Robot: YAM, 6 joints.
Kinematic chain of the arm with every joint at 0, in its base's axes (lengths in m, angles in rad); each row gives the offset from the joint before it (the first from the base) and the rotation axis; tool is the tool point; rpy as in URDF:
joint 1: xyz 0 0 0.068 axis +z
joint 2: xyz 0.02 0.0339 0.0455 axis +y
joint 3: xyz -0.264 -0.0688 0 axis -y
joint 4: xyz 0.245 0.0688 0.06 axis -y
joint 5: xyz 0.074 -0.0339 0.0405 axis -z
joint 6: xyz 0.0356 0 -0.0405 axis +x
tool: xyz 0 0 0 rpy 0 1.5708 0
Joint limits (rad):
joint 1: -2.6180..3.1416
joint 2: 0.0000..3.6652
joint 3: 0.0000..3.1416
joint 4: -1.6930..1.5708
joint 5: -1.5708..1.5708
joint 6: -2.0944..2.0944
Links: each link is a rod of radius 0.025 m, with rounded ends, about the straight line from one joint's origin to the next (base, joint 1, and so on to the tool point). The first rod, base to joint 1, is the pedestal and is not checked.
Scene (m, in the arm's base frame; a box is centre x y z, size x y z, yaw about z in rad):
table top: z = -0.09
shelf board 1: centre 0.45 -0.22 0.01 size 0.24 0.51 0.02 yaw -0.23
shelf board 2: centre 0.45 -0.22 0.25 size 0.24 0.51 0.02 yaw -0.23
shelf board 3: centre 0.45 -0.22 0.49 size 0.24 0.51 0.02 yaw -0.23
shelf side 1: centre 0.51 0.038 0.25 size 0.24 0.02 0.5 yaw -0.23
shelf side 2: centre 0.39 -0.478 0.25 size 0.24 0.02 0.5 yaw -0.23
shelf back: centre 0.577 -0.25 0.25 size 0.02 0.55 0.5 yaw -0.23
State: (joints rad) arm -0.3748 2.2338 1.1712 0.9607 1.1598 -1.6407
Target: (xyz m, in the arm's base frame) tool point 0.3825 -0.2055 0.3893
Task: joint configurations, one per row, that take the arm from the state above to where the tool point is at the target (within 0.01 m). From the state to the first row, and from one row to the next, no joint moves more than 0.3 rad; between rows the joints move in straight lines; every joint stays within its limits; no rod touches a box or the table.
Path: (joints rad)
1: -0.4020 2.0812 0.9429 0.9667 1.2093 -1.6407
2: -0.4292 1.9286 0.7146 0.9726 1.2588 -1.6407
3: -0.4564 1.7760 0.4864 0.9786 1.3083 -1.6407
4: -0.4910 1.5624 0.7246 1.0353 1.2880 -1.6407
5: -0.5257 1.3488 0.9628 1.0920 1.2677 -1.6407
6: -0.4903 1.5406 1.1676 1.0637 1.2164 -1.6407
7: -0.4548 1.7324 1.3724 1.0354 1.1652 -1.6407
8: -0.4194 1.9242 1.5772 1.0070 1.1139 -1.6407

